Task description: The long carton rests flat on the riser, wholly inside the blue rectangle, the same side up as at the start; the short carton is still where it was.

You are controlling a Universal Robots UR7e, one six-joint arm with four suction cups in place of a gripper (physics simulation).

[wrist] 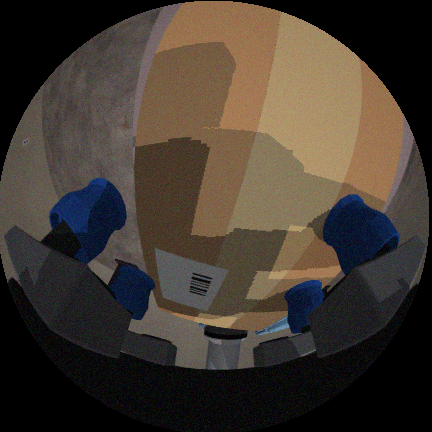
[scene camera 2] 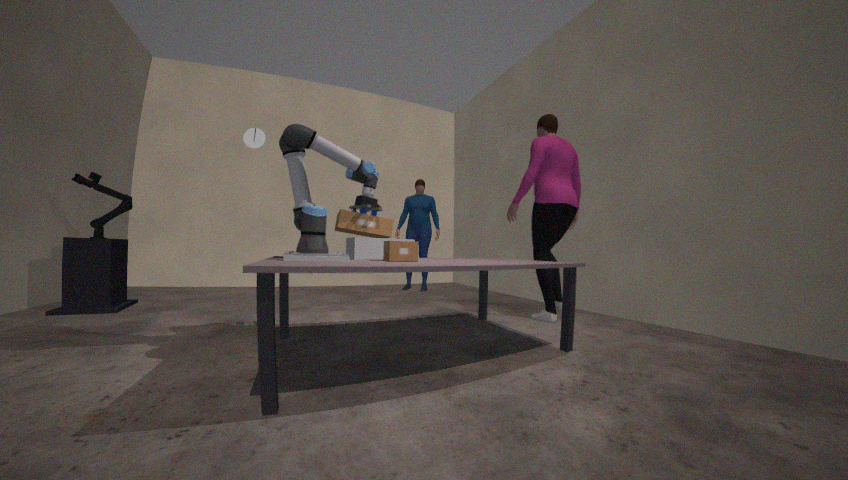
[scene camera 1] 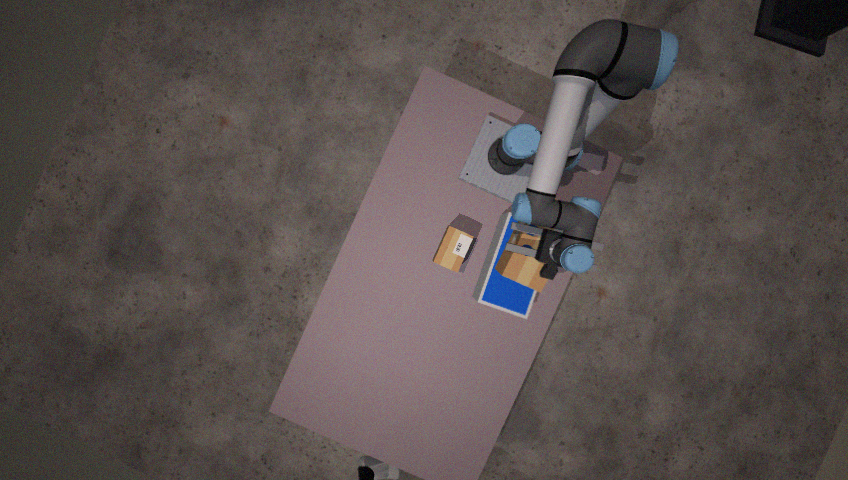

Observation:
My suction head (wrist: 94, 212) is stuck to a long carton (scene camera 1: 525, 270), which still rests on a riser with blue rectangle (scene camera 1: 492, 289). A short carton (scene camera 1: 454, 245) rests on the table.
The long carton shows as well in the wrist view (wrist: 247, 135) and in scene camera 2 (scene camera 2: 351, 222). The riser with blue rectangle shows as well in scene camera 2 (scene camera 2: 359, 248). The wrist view does not show the riser with blue rectangle, which is hidden by the long carton. The wrist view misses the short carton, which is hidden by the long carton.

